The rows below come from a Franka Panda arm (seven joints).
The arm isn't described. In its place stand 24 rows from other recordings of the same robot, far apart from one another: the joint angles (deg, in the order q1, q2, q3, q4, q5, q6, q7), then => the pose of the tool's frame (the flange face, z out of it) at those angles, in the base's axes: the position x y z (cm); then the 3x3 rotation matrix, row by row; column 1 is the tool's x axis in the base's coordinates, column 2 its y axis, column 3 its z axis.
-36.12, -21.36, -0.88, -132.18, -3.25, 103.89, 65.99 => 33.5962 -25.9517 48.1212; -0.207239 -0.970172 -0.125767; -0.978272 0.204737 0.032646; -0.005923 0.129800 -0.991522
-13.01, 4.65, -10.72, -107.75, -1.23, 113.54, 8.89 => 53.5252 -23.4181 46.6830; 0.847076 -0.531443 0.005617; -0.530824 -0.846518 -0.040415; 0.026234 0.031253 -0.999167
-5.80, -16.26, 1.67, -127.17, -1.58, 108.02, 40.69 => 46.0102 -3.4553 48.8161; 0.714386 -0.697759 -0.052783; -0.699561 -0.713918 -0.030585; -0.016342 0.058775 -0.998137
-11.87, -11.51, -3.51, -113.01, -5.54, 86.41, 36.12 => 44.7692 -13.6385 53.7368; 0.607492 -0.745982 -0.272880; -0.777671 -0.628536 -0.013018; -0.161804 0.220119 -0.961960
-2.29, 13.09, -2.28, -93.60, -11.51, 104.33, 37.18 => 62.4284 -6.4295 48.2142; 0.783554 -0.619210 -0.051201; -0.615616 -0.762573 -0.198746; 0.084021 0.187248 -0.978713
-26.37, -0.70, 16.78, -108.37, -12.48, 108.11, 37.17 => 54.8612 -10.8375 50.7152; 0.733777 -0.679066 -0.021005; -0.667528 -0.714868 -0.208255; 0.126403 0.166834 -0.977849
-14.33, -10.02, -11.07, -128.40, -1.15, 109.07, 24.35 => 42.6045 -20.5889 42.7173; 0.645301 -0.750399 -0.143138; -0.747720 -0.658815 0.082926; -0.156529 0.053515 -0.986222
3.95, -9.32, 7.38, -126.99, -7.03, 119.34, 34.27 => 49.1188 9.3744 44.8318; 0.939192 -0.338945 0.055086; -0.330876 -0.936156 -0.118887; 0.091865 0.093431 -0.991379
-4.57, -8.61, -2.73, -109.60, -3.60, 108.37, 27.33 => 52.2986 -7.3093 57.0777; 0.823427 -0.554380 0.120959; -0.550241 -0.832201 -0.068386; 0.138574 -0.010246 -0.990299
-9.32, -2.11, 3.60, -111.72, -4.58, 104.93, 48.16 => 53.6005 -5.9832 48.7057; 0.608520 -0.788627 -0.088148; -0.793534 -0.604368 -0.071017; 0.002733 0.113164 -0.993573
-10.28, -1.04, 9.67, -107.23, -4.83, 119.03, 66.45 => 57.8135 -0.9829 53.7874; 0.401336 -0.888616 0.222014; -0.900968 -0.426641 -0.078959; 0.164884 -0.168339 -0.971841
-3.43, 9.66, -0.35, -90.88, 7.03, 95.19, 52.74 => 60.4238 -2.7575 52.7521; 0.531174 -0.843117 -0.083709; -0.833553 -0.537724 0.126660; -0.151802 0.002497 -0.988408
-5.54, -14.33, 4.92, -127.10, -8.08, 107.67, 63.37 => 46.6133 -1.3888 47.3108; 0.482931 -0.871207 -0.088185; -0.870739 -0.467116 -0.153676; 0.092691 0.151001 -0.984178
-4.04, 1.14, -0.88, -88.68, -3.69, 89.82, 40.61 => 55.7859 -5.4860 62.4228; 0.700510 -0.713621 -0.005550; -0.712400 -0.698811 -0.064424; 0.042096 0.049083 -0.997907
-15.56, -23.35, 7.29, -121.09, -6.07, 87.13, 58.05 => 40.4759 -6.3245 56.4189; 0.395537 -0.894625 -0.207839; -0.917870 -0.376991 -0.124068; 0.032641 0.239843 -0.970263
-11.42, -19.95, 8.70, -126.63, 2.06, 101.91, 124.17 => 44.0721 -1.2571 51.1077; -0.613544 -0.784806 -0.087434; -0.787158 0.616647 -0.011343; 0.062818 0.061865 -0.996106
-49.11, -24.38, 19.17, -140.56, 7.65, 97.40, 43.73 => 33.4139 -17.6145 42.0169; 0.157529 -0.945344 -0.285498; -0.959915 -0.214461 0.180472; -0.231836 0.245624 -0.941234
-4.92, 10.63, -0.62, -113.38, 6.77, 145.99, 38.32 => 62.2391 -6.1637 41.5609; 0.614255 -0.691091 0.380898; -0.754635 -0.655567 0.027519; 0.230686 -0.304343 -0.924207
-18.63, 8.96, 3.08, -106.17, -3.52, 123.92, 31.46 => 59.3116 -16.9023 45.1796; 0.692213 -0.708653 0.136574; -0.704936 -0.704466 -0.082419; 0.154618 -0.039224 -0.987195
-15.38, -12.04, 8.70, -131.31, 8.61, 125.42, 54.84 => 48.7061 -4.9632 44.5500; 0.404305 -0.906799 0.119382; -0.914349 -0.397522 0.077090; -0.022449 -0.140325 -0.989851
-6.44, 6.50, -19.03, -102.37, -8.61, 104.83, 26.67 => 52.8010 -25.7492 48.3391; 0.649182 -0.748997 -0.132538; -0.760398 -0.634720 -0.137570; 0.018915 0.190090 -0.981584
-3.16, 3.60, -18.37, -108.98, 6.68, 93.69, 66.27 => 50.4719 -18.3764 44.4294; -0.019030 -0.965337 -0.260311; -0.977604 -0.036613 0.207245; -0.209592 0.258425 -0.943020
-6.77, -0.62, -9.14, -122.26, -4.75, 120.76, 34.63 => 51.4096 -15.0716 41.0391; 0.668543 -0.742965 -0.032449; -0.743248 -0.666047 -0.062961; 0.025165 0.066210 -0.997488
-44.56, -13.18, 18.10, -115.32, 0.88, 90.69, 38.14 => 42.4685 -19.7898 53.1299; 0.399570 -0.892083 -0.211025; -0.907485 -0.417492 0.046600; -0.129673 0.172882 -0.976369
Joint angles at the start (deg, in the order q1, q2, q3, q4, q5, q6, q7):
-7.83, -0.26, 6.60, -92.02, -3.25, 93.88, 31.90
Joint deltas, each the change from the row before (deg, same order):
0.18, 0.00, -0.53, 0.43, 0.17, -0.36, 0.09
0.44, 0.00, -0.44, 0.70, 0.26, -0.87, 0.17
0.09, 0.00, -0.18, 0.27, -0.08, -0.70, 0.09
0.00, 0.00, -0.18, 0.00, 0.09, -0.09, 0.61
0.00, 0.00, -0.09, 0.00, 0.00, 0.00, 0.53
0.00, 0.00, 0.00, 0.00, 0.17, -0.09, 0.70
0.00, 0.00, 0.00, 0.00, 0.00, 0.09, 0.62
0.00, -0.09, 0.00, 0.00, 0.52, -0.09, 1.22
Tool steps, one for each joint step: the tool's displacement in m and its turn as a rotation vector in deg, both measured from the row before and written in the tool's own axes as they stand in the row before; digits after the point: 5 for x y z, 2 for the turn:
0.00145, 0.00301, -0.00283, 0.16, -0.04, 0.47
-0.00098, 0.00044, -0.00447, 0.13, -0.28, 0.22
-0.00035, 0.00156, -0.00112, -0.30, -0.32, 0.19
0.00069, 0.00144, 0.00023, 0.02, -0.13, 0.79
0.00047, 0.00074, 0.00004, 0.00, 0.00, 0.62
-0.00031, -0.00017, 0.00014, 0.09, -0.17, 0.71
0.00014, -0.00009, -0.00014, 0.05, 0.07, 0.62
-0.00103, -0.00044, -0.00075, 0.42, -0.30, 1.24

